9 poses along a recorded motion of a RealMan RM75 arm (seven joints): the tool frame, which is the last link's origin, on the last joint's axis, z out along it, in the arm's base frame.
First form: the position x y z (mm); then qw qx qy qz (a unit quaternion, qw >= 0).
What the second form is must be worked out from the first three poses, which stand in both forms.
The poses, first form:
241 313 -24 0.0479 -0.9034 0.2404 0.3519
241 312 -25 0.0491 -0.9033 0.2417 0.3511
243 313 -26 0.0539 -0.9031 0.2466 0.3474
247 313 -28 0.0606 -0.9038 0.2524 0.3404
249 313 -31 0.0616 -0.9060 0.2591 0.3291
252 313 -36 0.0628 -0.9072 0.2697 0.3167
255 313 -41 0.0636 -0.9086 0.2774 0.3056
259 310 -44 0.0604 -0.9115 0.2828 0.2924
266 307 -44 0.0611 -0.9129 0.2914 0.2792
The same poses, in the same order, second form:
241 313 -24 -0.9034 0.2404 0.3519 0.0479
241 312 -25 -0.9033 0.2417 0.3511 0.0491
243 313 -26 -0.9031 0.2466 0.3474 0.0539
247 313 -28 -0.9038 0.2524 0.3404 0.0606
249 313 -31 -0.9060 0.2591 0.3291 0.0616
252 313 -36 -0.9072 0.2697 0.3167 0.0628
255 313 -41 -0.9086 0.2774 0.3056 0.0636
259 310 -44 -0.9115 0.2828 0.2924 0.0604
266 307 -44 -0.9129 0.2914 0.2792 0.0611

